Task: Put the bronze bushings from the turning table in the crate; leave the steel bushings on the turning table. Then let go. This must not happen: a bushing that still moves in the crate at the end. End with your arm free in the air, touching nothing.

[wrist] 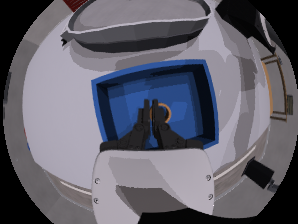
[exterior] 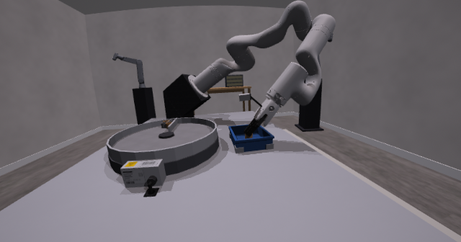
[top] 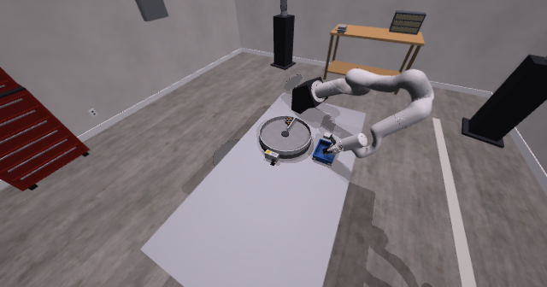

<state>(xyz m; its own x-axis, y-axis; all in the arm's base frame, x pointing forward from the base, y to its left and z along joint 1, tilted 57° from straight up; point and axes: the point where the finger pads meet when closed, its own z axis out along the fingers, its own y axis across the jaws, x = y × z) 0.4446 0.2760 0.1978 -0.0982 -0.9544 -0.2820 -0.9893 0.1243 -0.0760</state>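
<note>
My gripper is now 1 cm past the blue crate and 3 cm above it. Round my hand: grey turning table: 5 cm ahead, 34 cm to the right, 1 cm below.
</note>
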